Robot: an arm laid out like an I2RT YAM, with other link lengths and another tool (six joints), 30 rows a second.
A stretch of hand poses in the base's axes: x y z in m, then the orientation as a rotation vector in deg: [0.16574 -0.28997 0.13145 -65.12 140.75 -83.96]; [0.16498 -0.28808 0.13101 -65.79 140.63 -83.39]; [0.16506 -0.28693 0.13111 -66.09 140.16 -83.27]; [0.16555 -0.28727 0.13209 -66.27 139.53 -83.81]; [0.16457 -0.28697 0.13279 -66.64 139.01 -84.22]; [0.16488 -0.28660 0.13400 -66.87 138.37 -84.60]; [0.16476 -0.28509 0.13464 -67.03 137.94 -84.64]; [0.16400 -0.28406 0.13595 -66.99 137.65 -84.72]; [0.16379 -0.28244 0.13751 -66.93 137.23 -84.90]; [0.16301 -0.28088 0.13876 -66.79 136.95 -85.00]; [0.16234 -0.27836 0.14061 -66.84 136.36 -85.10]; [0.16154 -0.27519 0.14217 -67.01 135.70 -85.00]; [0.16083 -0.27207 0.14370 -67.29 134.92 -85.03]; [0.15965 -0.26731 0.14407 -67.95 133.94 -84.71]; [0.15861 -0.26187 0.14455 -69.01 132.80 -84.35]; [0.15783 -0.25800 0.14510 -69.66 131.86 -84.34]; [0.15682 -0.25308 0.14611 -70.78 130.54 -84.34]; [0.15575 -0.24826 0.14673 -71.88 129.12 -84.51]
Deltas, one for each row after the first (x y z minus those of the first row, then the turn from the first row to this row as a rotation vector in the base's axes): [-0.00076 0.00189 -0.00044 0.29 0.25 0.44]; [-0.00068 0.00304 -0.00034 0.31 0.11 0.86]; [-0.00019 0.00270 0.00064 -0.10 -0.11 1.18]; [-0.00117 0.00300 0.00134 -0.46 -0.17 1.53]; [-0.00086 0.00337 0.00255 -0.77 -0.38 1.90]; [-0.00098 0.00488 0.00319 -0.84 -0.55 2.21]; [-0.00174 0.00591 0.00450 -0.90 -0.75 2.36]; [-0.00195 0.00753 0.00606 -1.03 -1.03 2.55]; [-0.00273 0.00909 0.00731 -1.09 -1.28 2.65]; [-0.00340 0.01161 0.00916 -1.19 -1.61 3.00]; [-0.00420 0.01478 0.01072 -1.17 -1.93 3.49]; [-0.00491 0.01790 0.01225 -1.27 -2.25 4.06]; [-0.00609 0.02266 0.01262 -1.19 -2.50 4.98]; [-0.00713 0.02810 0.01310 -1.16 -2.59 6.14]; [-0.00791 0.03197 0.01365 -1.30 -2.77 6.94]; [-0.00892 0.03689 0.01466 -1.56 -2.87 8.14]; [-0.00999 0.04171 0.01528 -1.94 -3.01 9.34]
